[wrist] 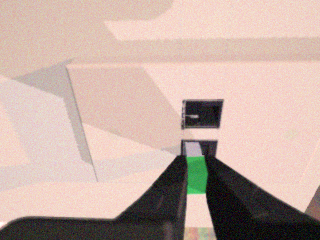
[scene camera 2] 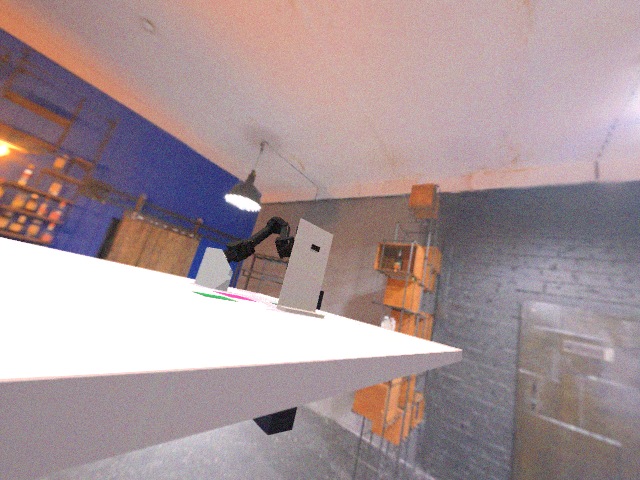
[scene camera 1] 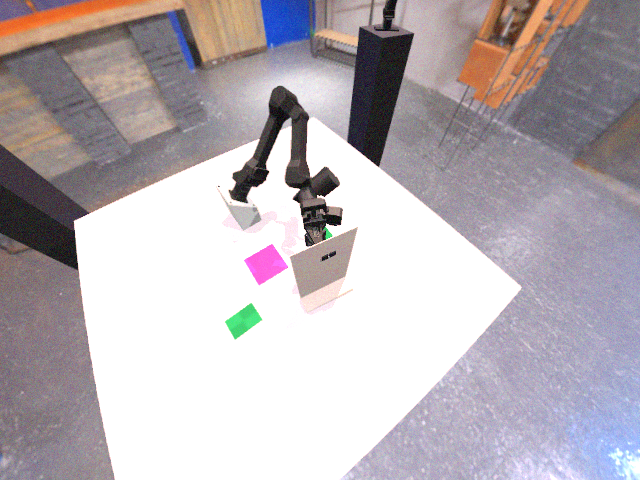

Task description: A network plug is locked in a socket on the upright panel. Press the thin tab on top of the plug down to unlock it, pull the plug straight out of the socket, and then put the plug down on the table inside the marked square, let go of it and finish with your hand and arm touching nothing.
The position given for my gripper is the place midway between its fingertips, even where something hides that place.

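Note:
Looking through scene camera 1, I see my gripper [scene camera 1: 320, 251], an upright panel [scene camera 1: 320, 270] and a magenta square [scene camera 1: 266, 263]; scene camera 1 does not show the green network plug, hidden by the upright panel. Scene camera 2 gives me the panel [scene camera 2: 301, 287]. In the wrist view I can see the plug [wrist: 197, 171], and with it my gripper [wrist: 194, 164] and the panel [wrist: 103, 103].

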